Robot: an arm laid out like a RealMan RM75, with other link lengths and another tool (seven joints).
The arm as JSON. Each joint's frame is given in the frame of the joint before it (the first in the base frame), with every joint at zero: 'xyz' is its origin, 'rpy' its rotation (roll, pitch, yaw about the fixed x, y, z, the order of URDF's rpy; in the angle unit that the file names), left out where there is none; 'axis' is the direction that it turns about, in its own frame. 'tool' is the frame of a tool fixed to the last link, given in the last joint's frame.
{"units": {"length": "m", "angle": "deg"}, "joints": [
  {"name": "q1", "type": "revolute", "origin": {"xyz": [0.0, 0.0, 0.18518]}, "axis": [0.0, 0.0, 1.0]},
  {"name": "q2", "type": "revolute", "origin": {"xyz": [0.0, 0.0, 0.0], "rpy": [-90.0, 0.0, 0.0]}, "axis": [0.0, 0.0, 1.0]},
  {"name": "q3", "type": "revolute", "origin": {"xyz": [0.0, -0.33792, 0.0], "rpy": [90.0, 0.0, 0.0]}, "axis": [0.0, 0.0, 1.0]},
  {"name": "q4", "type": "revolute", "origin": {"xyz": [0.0, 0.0, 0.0], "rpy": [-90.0, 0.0, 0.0]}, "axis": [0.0, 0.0, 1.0]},
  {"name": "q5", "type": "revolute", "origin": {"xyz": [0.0, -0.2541, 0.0], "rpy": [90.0, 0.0, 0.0]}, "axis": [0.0, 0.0, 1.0]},
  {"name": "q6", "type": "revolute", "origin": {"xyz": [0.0, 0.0, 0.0], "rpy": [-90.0, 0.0, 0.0]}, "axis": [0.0, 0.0, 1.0]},
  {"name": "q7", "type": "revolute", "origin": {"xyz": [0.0, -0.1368, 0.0], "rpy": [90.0, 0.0, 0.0]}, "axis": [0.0, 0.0, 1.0]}
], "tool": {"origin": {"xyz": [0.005, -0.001, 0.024], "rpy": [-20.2, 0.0, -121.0]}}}
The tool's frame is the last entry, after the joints.
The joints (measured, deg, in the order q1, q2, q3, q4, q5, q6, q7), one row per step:
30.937 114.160 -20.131 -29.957 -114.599 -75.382 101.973
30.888 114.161 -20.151 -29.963 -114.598 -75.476 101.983
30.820 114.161 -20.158 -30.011 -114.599 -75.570 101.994
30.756 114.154 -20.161 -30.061 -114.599 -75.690 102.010
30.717 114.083 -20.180 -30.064 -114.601 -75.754 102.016
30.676 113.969 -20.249 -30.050 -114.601 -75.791 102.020
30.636 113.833 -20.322 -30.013 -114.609 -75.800 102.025
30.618 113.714 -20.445 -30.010 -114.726 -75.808 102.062
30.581 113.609 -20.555 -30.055 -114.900 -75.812 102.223
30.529 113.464 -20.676 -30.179 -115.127 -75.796 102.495
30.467 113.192 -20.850 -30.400 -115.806 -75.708 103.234
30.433 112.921 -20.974 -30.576 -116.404 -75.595 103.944
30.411 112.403 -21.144 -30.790 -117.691 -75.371 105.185
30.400 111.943 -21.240 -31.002 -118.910 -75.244 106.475
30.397 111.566 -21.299 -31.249 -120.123 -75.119 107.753
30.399 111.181 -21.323 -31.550 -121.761 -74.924 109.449
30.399 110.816 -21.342 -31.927 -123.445 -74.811 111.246
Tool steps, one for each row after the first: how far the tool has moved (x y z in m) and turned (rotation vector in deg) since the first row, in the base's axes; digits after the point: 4 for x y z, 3 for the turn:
0.0001 -0.0005 -0.0001 -0.060 0.040 0.023
0.0004 -0.0010 0.0001 -0.085 0.054 0.035
0.0006 -0.0016 0.0003 -0.116 0.080 0.065
0.0010 -0.0018 0.0009 -0.127 0.041 0.077
0.0015 -0.0019 0.0018 -0.151 -0.058 0.084
0.0022 -0.0021 0.0028 -0.173 -0.179 0.065
0.0027 -0.0021 0.0035 -0.312 -0.382 0.068
0.0034 -0.0024 0.0042 -0.489 -0.550 -0.026
0.0044 -0.0026 0.0055 -0.663 -0.780 -0.197
0.0065 -0.0030 0.0077 -1.163 -1.206 -0.725
0.0085 -0.0031 0.0101 -1.562 -1.558 -1.260
0.0124 -0.0035 0.0139 -2.398 -2.300 -2.270
0.0157 -0.0039 0.0174 -3.189 -2.838 -3.281
0.0188 -0.0045 0.0205 -3.940 -3.325 -4.300
0.0227 -0.0054 0.0235 -4.935 -3.872 -5.728
0.0265 -0.0065 0.0266 -5.940 -4.390 -7.200

